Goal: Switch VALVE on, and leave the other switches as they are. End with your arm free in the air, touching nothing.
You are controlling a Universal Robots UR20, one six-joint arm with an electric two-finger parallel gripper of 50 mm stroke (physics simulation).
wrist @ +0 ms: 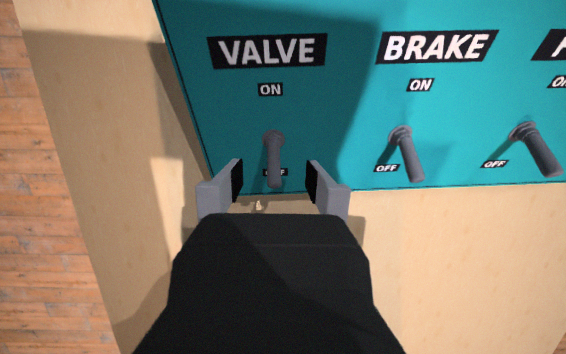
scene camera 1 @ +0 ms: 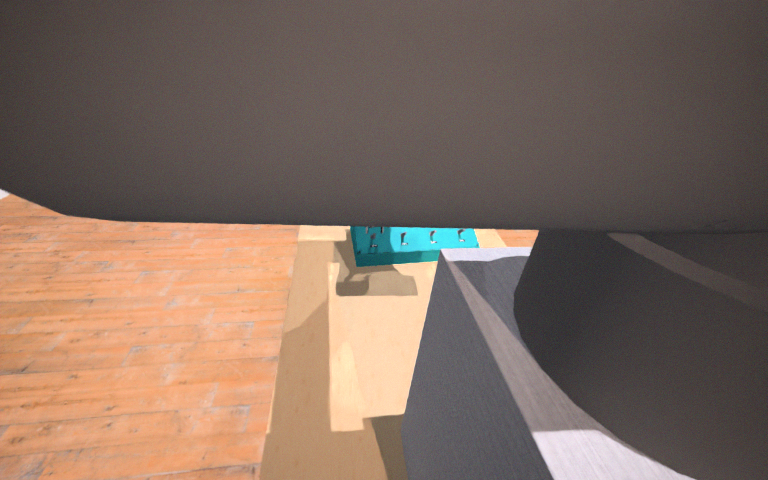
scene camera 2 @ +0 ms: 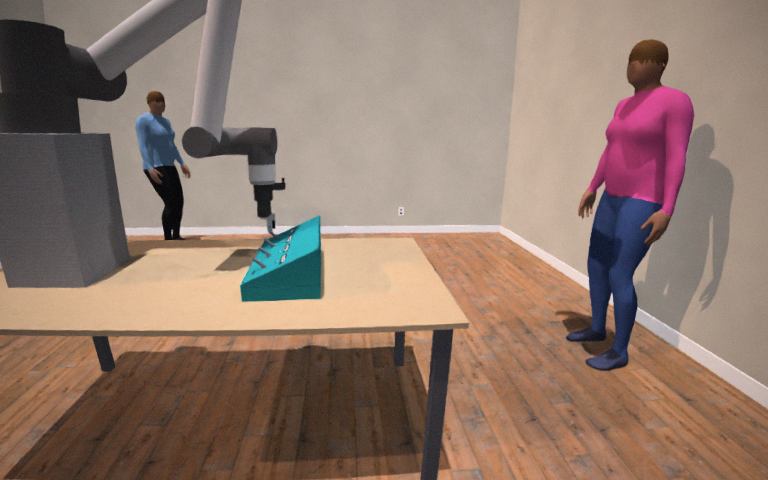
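Where they show: gripper, fingertip midpoint: (wrist: 274, 172) (scene camera 1: 374, 232) (scene camera 2: 271, 230); arm's base at its link origin: (scene camera 1: 646, 340) (scene camera 2: 42, 132).
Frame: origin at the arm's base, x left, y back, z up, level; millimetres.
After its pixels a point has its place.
Note:
The teal switch panel (scene camera 1: 396, 258) @[x 153, y -741, z -516 mm] (scene camera 2: 288, 287) @[x -162, y -950, z -500 mm] (wrist: 310, 110) @[x 220, y -825, z -444 mm] slopes up on the table. The VALVE lever (wrist: 273, 160) @[x 246, y -781, z -430 mm] is tilted down over its OFF label, below the VALVE label (wrist: 267, 50) @[x 259, y -860, z -425 mm]. The BRAKE lever (wrist: 411, 155) @[x 130, y -800, z -431 mm] and a third lever (wrist: 541, 150) @[x 13, y -820, z -432 mm], its name label cut off, also point down to OFF. My gripper (scene camera 2: 272, 231) @[x 244, y -774, z -418 mm] (wrist: 274, 172) @[x 244, y -774, z -418 mm] is open, close above the panel's left part. In the wrist view the VALVE lever's tip shows between the fingers, with a visible gap on each side. The depth between fingertips and lever is hard to tell. The arm hides much of the panel in scene camera 1.
The panel stands on the wooden table (scene camera 2: 373, 311) @[x -223, y -1227, z -546 mm], with the grey robot pedestal (scene camera 2: 62, 209) @[x -132, y -159, z -258 mm] at its left. A person in pink (scene camera 2: 648, 147) stands right of the table, and a person in blue (scene camera 2: 158, 141) stands behind it. Another lever (scene camera 1: 461, 235) @[x -115, y -841, z -462 mm] shows at the panel's right end.

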